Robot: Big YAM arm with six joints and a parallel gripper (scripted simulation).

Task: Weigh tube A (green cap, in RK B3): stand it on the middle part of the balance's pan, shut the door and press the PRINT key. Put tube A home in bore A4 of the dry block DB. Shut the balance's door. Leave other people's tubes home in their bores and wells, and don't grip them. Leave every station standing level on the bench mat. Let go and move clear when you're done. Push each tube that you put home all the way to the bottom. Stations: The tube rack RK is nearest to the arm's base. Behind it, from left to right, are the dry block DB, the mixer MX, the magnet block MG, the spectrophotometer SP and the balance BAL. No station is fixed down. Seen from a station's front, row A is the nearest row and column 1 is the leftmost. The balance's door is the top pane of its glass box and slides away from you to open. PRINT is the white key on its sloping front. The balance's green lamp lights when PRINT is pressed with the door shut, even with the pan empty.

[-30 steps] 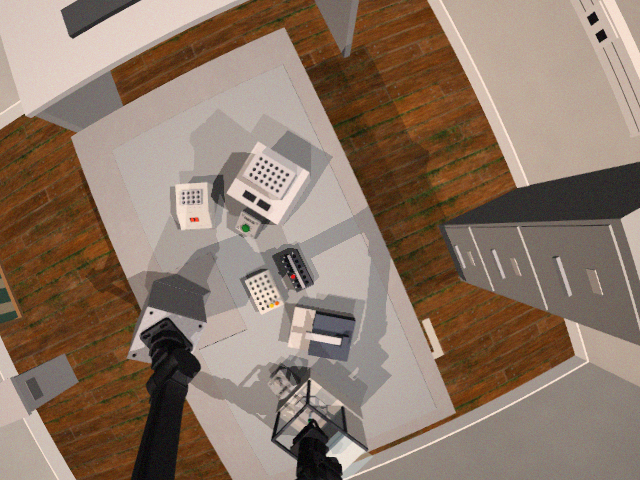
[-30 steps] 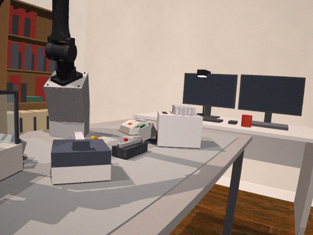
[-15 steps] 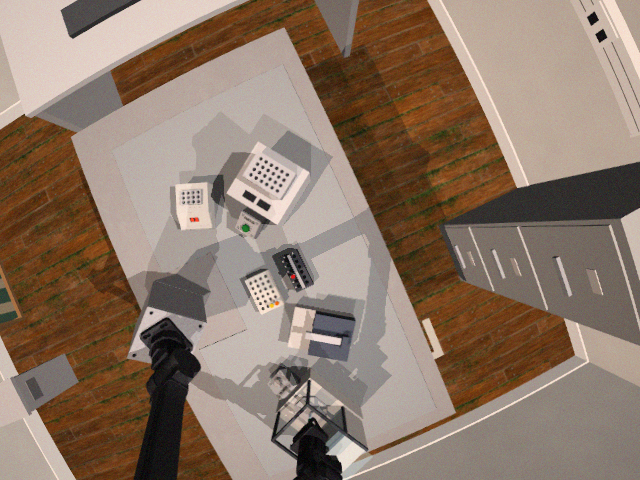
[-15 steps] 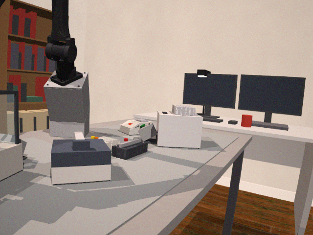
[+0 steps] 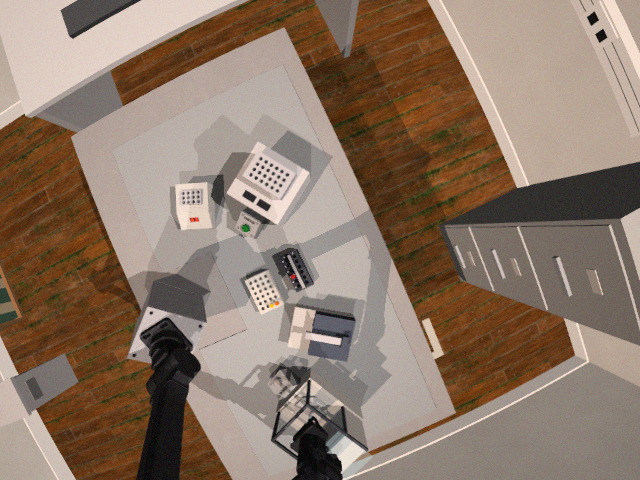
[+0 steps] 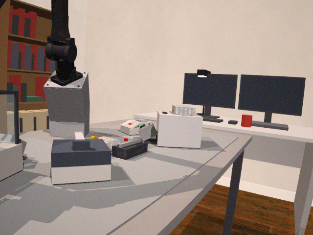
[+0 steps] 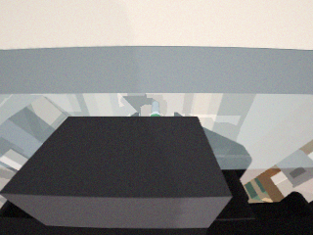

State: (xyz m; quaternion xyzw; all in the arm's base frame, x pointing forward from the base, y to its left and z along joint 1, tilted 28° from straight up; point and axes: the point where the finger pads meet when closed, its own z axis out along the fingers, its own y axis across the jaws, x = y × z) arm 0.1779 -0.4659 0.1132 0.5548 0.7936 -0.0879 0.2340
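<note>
My gripper is now 50 mm above the pale pan and 10 mm to the right of it. Also, from my hand: spectrophotometer 210 mm to the left, 180 mm ahead, 60 mm below; then tinted glass pane 80 mm to the right, 80 mm above, 30 mm ahead; then white print key 150 mm to the left, 60 mm below, 40 mm behind.
</note>
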